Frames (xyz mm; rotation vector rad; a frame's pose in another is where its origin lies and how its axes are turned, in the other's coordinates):
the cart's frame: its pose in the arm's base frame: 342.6 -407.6 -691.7 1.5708 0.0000 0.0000
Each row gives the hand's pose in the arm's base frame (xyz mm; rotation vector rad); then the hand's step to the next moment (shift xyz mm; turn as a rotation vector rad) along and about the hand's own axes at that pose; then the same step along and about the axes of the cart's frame.
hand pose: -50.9 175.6 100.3 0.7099 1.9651 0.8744
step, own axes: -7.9 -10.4 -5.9 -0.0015 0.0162 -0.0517
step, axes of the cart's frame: -2.9 -2.2 13.9 -0.0416 0.0339 0.0074
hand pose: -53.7 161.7 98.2 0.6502 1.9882 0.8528
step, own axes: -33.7 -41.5 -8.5 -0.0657 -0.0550 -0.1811
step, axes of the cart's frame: 4.5 -11.4 52.7 -0.1292 0.0637 0.1392
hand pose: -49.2 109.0 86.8 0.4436 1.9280 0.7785
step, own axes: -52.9 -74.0 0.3 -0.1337 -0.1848 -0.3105
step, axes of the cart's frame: 26.3 -16.1 85.6 -0.2098 0.0611 0.3173
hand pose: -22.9 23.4 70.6 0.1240 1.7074 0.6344
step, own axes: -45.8 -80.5 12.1 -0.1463 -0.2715 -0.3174
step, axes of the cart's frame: 43.3 0.8 82.8 -0.1909 0.0318 0.3980
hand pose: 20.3 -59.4 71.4 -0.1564 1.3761 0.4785
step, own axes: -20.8 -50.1 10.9 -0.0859 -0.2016 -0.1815
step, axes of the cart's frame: 28.2 13.8 45.6 -0.0902 0.0126 0.2696
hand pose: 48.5 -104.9 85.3 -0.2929 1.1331 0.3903
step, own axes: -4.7 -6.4 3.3 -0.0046 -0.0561 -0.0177
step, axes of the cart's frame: 3.8 5.8 5.1 0.0088 -0.0012 0.0583
